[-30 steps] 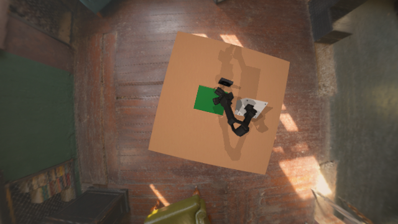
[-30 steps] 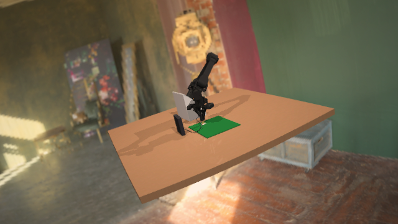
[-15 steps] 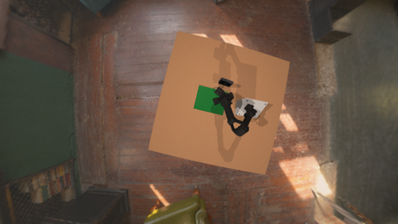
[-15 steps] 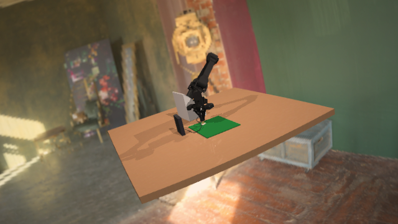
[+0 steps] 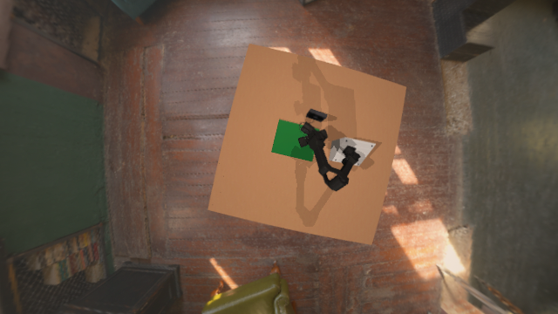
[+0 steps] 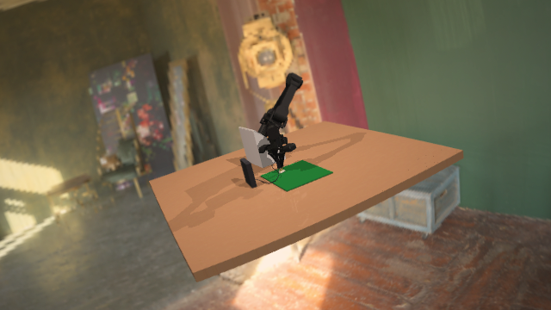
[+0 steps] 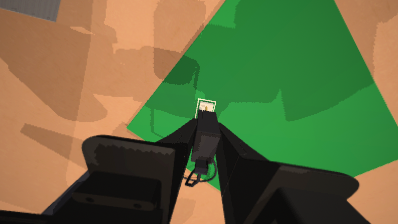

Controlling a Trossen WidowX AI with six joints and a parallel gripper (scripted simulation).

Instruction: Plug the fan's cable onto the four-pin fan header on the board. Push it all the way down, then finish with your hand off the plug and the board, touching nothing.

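Right now the black fan plug is 10 mm to the right of my gripper tip and 10 mm above it. The rest, counted from my gripper tip: black fan (160 mm to the right, 20 mm above, 10 mm ahead); then green board (90 mm ahead, 50 mm below, 30 mm to the left).
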